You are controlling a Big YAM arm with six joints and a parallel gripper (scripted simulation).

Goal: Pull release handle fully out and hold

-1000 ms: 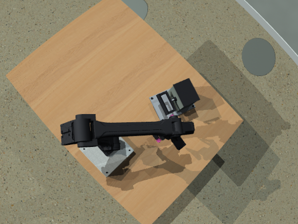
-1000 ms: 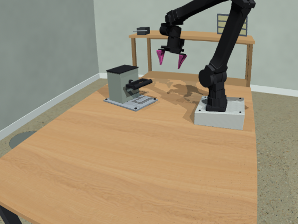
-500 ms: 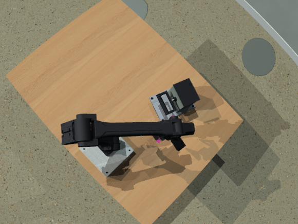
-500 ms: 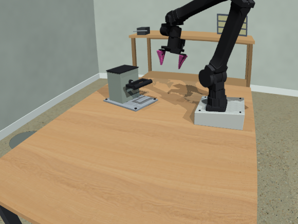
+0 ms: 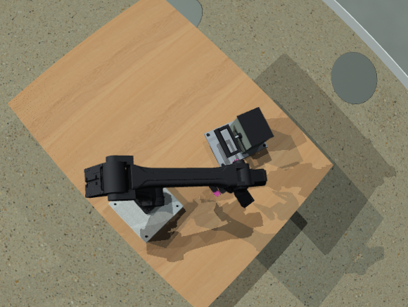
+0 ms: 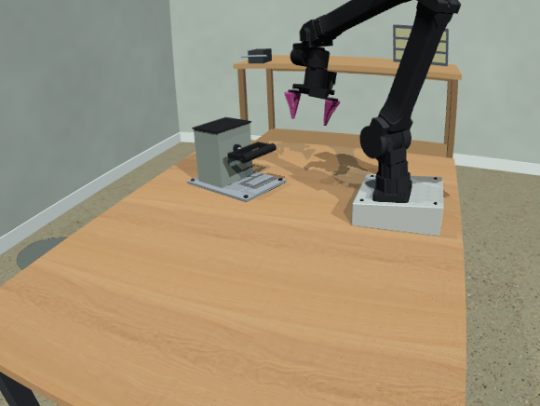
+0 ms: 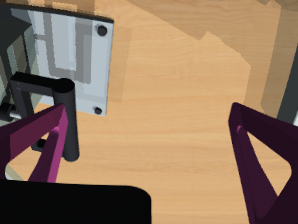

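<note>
Right now the release handle grip is 170 mm ahead of my hand, 80 mm to the left of it and 80 mm below it. From my hand the other things lie so: grey baseplate (210 mm ahead, 60 mm to the left, 180 mm below).
</note>
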